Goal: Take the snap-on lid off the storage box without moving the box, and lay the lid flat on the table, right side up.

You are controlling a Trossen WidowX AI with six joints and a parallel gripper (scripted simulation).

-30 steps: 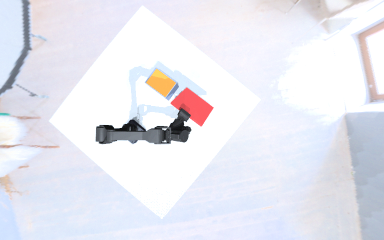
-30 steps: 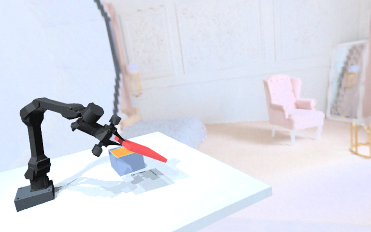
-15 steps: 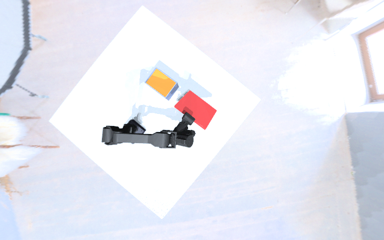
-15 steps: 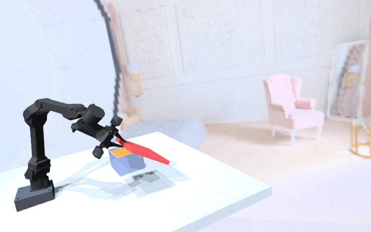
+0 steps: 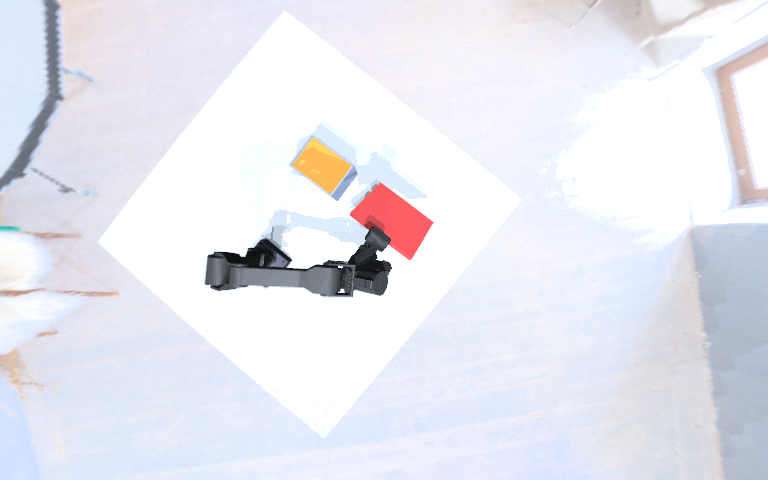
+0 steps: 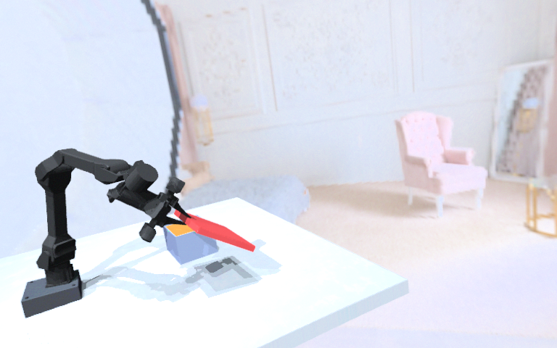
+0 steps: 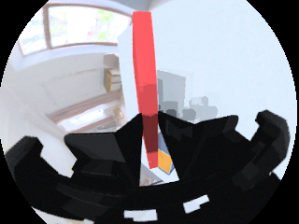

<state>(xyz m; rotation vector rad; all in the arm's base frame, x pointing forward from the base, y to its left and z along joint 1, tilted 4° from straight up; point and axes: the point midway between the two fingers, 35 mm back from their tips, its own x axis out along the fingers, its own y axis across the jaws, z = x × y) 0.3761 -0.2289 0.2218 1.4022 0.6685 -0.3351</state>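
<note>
Now: gripper tip 7 cm short of the red lid, 2 cm to the right of it and 4 cm above it. Also, from my gripper tip: blue-grey storage box (1 cm behind, 35 cm to the left, 17 cm below).
</note>
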